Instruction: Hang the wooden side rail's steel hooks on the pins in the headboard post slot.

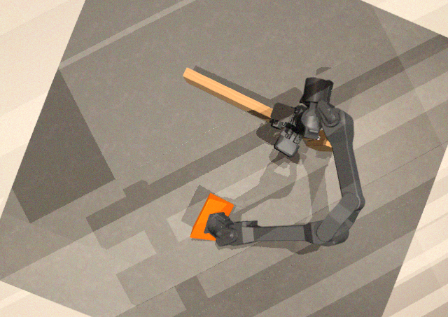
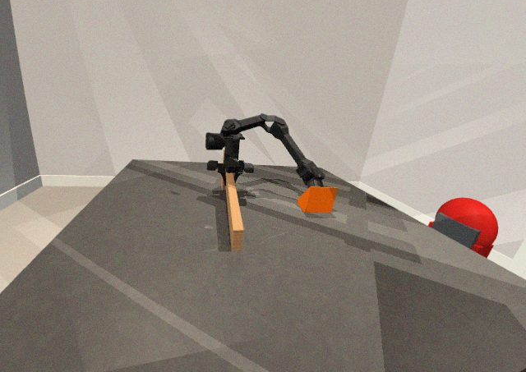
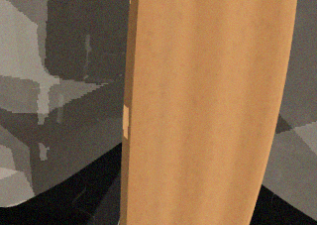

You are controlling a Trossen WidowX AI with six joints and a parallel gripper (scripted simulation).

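My gripper tip is 100 mm to the left of the wooden headboard post, 40 mm below it and 20 mm past it.
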